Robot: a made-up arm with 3 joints. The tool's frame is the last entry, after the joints.
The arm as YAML. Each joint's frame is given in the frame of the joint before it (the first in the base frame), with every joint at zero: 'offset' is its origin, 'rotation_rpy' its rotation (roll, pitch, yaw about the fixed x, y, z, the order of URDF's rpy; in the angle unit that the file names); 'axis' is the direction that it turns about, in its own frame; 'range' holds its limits. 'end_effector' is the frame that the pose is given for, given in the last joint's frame.
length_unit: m
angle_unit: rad
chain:
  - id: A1
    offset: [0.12, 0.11, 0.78]
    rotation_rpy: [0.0, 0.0, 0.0]
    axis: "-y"
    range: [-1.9, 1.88]
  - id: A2
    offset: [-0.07, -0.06, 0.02]
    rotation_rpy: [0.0, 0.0, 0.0]
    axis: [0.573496, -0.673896, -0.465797]
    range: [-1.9, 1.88]
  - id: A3
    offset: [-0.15, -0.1, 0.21]
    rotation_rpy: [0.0, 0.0, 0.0]
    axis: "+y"
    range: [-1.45, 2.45]
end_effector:
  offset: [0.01, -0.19, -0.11]
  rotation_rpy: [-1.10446, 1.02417, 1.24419]
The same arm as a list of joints. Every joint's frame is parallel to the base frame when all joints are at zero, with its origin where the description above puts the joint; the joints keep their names.
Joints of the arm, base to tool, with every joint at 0 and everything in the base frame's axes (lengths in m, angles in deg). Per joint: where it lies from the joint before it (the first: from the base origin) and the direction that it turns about. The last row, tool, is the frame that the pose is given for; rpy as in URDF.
A1: offset 0.12 0.11 0.78 axis -y
A2: offset -0.07 -0.06 0.02 axis 0.573496 -0.673896 -0.465797
A3: offset -0.15 -0.1 0.21 axis +y
tool: offset 0.01 -0.19 -0.11 rpy -63.28 58.68 71.29
Joint limits (deg, base to tool): -108.86..107.72 -108.86..107.72 -83.08..140.37

